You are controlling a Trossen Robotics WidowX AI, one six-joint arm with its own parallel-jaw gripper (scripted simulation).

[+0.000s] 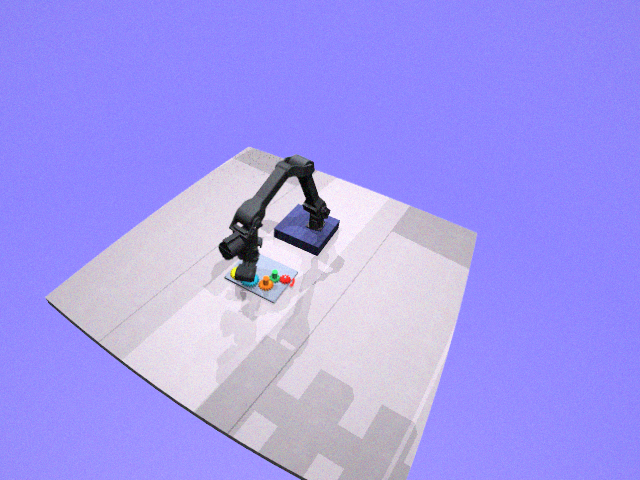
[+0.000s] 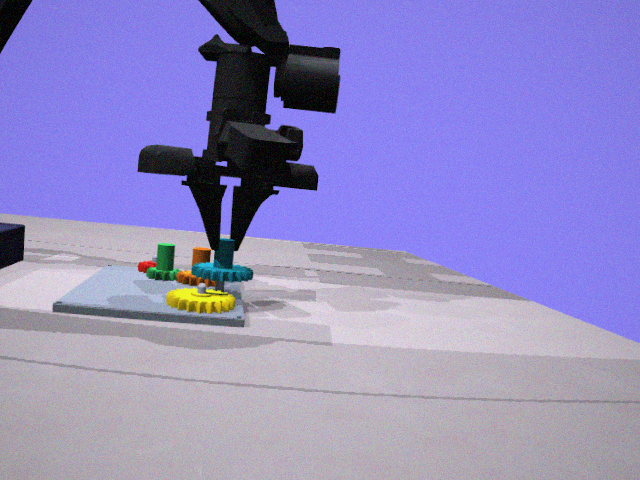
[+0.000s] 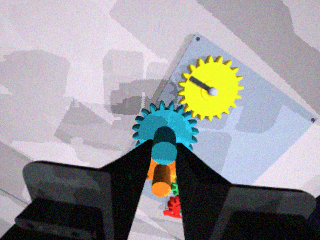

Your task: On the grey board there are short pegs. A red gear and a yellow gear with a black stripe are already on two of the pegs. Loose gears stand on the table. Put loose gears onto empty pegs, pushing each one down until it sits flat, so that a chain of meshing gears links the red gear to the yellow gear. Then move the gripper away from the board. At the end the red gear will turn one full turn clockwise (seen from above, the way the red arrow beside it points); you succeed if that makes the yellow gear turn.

Labels:
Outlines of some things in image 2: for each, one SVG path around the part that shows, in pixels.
My gripper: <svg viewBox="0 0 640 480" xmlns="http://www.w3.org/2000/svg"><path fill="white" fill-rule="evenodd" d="M219 98L212 100L212 109L207 111L206 121L209 122L207 149L203 150L202 156L193 156L193 150L190 148L159 144L146 145L140 151L137 172L186 176L186 181L182 180L182 185L190 188L200 210L200 216L210 248L214 251L217 251L219 248L222 198L227 188L227 185L220 185L220 178L222 176L241 179L241 186L234 185L230 233L230 239L235 240L234 251L237 251L260 205L270 195L278 195L280 190L273 190L274 186L317 191L319 176L314 165L286 162L286 160L297 161L301 157L303 150L302 129L281 124L278 130L269 129L265 125L271 125L271 115L266 114L265 104L237 98ZM216 162L225 161L227 162L227 167L216 165Z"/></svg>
A teal gear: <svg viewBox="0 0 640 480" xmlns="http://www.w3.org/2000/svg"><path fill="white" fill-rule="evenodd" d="M191 272L196 277L211 281L233 283L248 282L248 280L253 279L253 271L250 268L233 265L235 240L220 238L219 248L214 253L214 263L195 264Z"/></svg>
A green gear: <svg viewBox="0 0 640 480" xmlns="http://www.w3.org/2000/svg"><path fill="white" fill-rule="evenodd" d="M159 243L156 267L147 268L147 276L155 280L177 280L177 273L181 270L174 268L176 245Z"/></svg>

